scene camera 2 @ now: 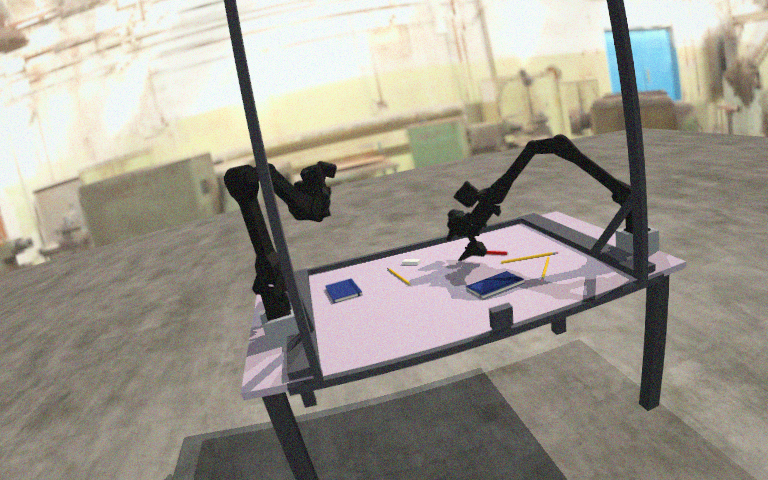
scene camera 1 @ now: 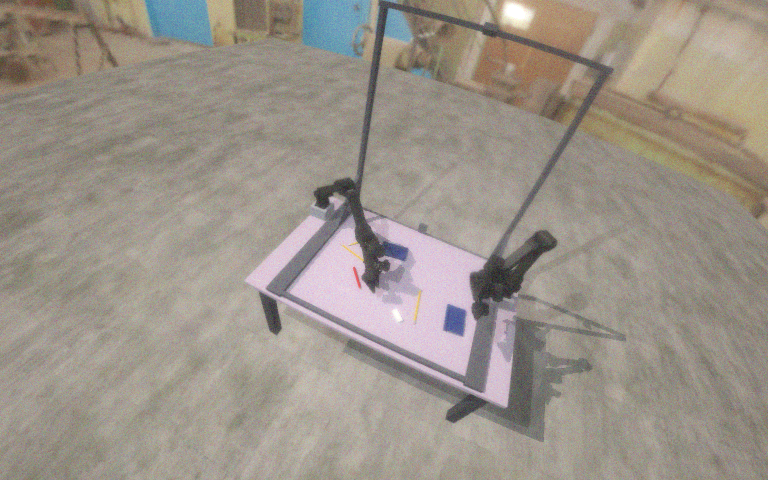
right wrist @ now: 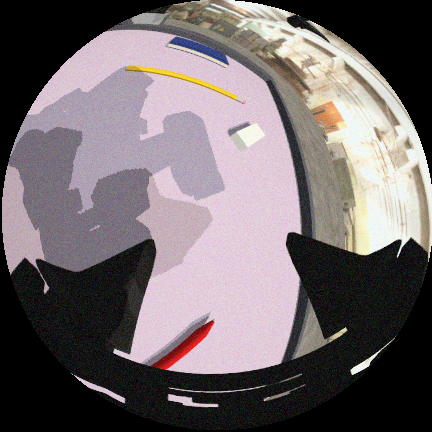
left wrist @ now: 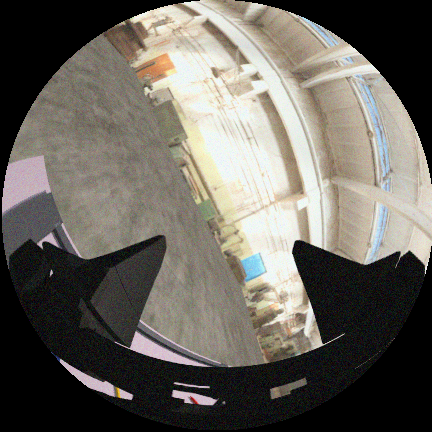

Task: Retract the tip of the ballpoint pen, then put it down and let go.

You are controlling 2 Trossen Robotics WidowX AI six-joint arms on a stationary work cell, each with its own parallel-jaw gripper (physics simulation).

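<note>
A red pen lies on the pale pink table. In the right wrist view its tapered end shows between the finger bases, and its other end is hidden behind the gripper body; whether the writing tip is out is too small to tell. My right gripper is open and empty, above the table close to the pen. My left gripper is open and empty, raised at its own side of the table, far from the pen and facing the room.
Yellow pencils lie on both sides of the right gripper. A white eraser lies near one pencil. One blue notebook lies toward the left arm, another near the right gripper.
</note>
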